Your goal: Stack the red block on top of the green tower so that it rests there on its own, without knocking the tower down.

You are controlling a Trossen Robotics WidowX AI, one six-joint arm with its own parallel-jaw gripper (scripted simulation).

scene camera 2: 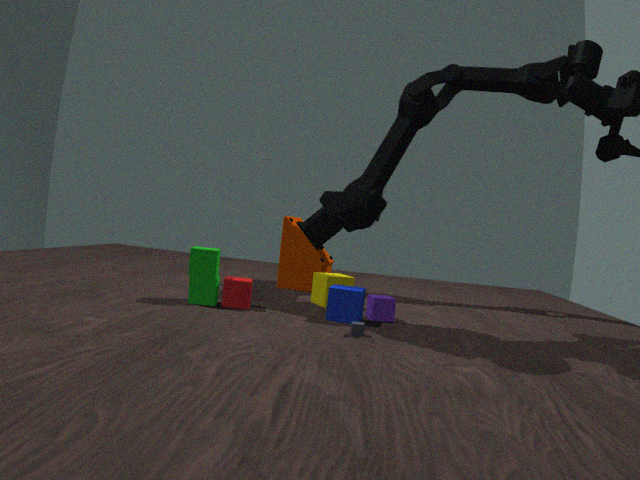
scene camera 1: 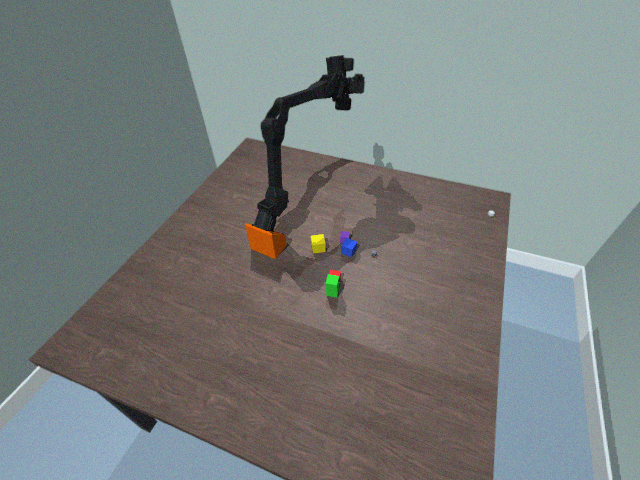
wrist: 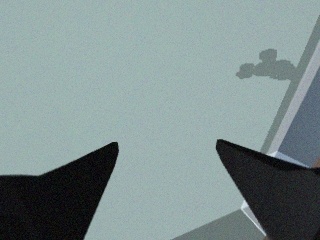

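Observation:
With nothing in it, my gripper (wrist: pixel 167 145) is open. I see a red block (scene camera 2: pixel 237 291), though it is out of frame in the wrist view. A blue block (scene camera 2: pixel 345 304) is here too, and in the wrist view it is likewise out of frame. I can also see a yellow block (scene camera 2: pixel 321 281), as well as a purple block (scene camera 2: pixel 381 308).

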